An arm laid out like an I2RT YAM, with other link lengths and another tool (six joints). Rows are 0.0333 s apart.
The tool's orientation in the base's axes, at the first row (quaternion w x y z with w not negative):
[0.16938 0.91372 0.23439 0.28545]
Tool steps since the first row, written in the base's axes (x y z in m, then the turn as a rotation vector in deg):
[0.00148 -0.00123 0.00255 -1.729 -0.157 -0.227]
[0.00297 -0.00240 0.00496 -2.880 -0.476 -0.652]
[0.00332 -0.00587 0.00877 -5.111 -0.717 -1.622]
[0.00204 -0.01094 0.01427 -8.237 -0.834 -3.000]
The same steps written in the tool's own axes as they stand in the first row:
[0.00156 0.00265 -0.00088 -1.440 -0.543 -0.835]
[0.00309 0.00518 -0.00166 -2.632 -0.848 -1.139]
[0.00321 0.00988 -0.00381 -4.810 -1.817 -1.681]
[0.00205 0.01611 -0.00798 -7.754 -3.367 -2.465]

